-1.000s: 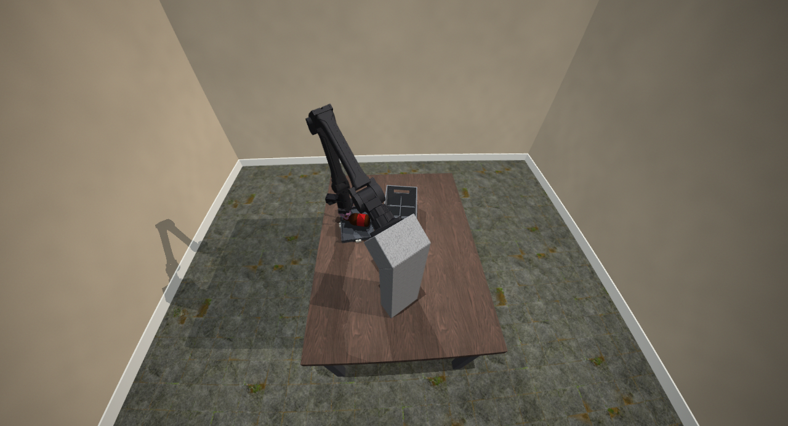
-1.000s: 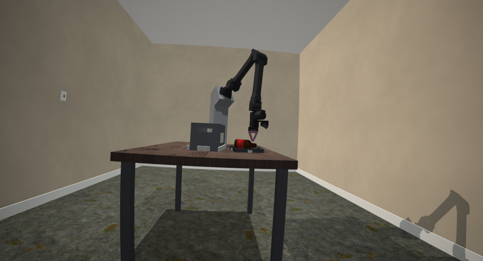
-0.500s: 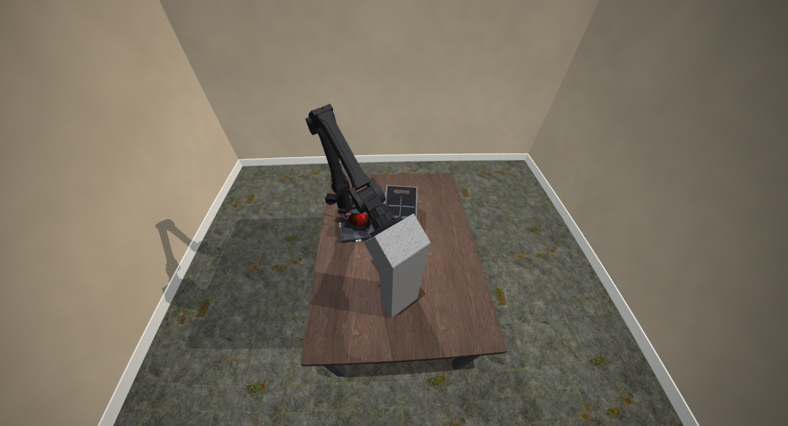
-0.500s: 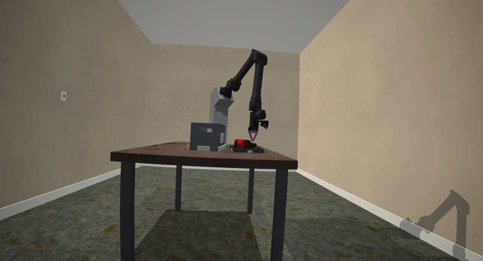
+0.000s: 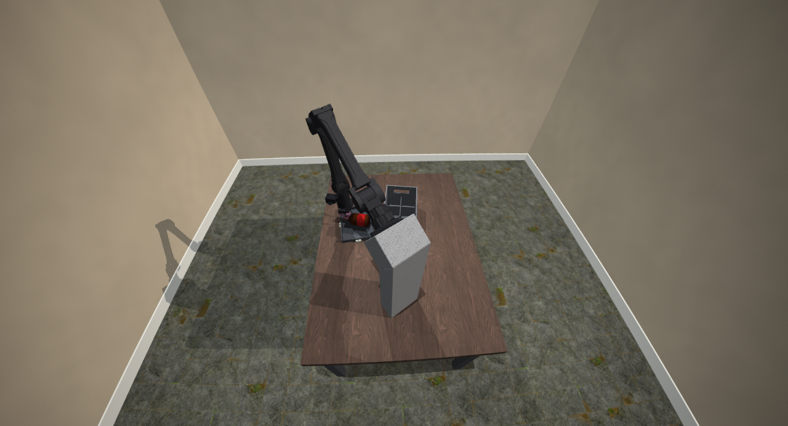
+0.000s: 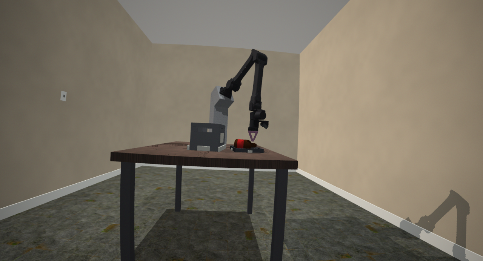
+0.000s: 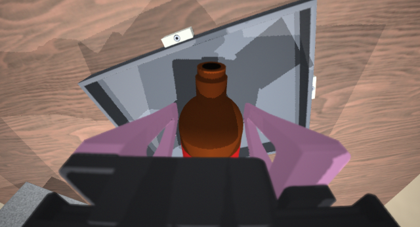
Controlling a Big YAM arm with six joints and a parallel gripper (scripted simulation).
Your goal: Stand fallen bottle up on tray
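Now: the brown bottle 5 cm to the right of my hand and 4 cm below it. The rest, counted from my hand: dark grey tray: 7 cm below, 5 cm to the right, 1 cm behind; dark crate: 31 cm to the right, 2 cm ahead, 1 cm above.
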